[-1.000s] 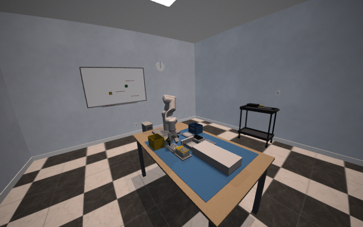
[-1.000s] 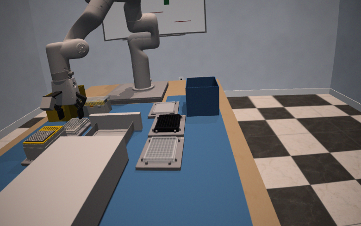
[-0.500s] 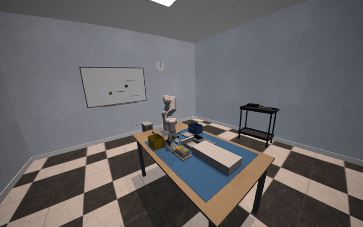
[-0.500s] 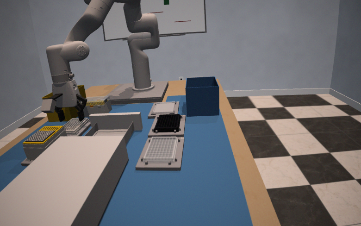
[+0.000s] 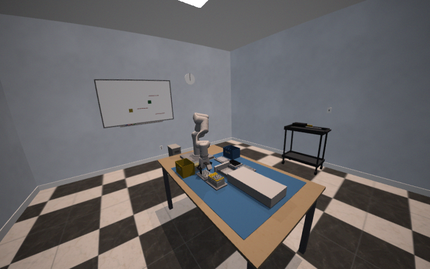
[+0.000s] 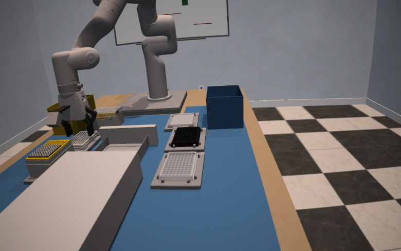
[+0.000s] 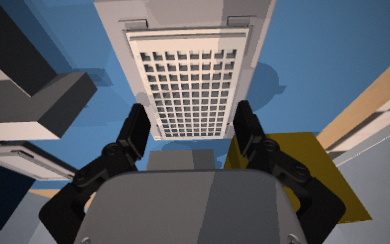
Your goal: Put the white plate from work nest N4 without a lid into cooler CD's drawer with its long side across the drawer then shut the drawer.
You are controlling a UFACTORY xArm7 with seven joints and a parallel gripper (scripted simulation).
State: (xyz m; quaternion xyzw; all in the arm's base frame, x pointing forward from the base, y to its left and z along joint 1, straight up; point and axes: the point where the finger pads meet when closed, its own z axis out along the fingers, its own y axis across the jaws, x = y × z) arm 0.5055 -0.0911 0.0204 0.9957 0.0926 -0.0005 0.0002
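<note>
Now: hand 3 cm above the white plate. From my hand the other things lie so: drawer: 22 cm to the left, 9 cm ahead, 2 cm below; yellow tip box: 17 cm ahead, 3 cm to the left, 1 cm above; yellow bin: 16 cm to the right, 15 cm behind, 1 cm below.
</note>
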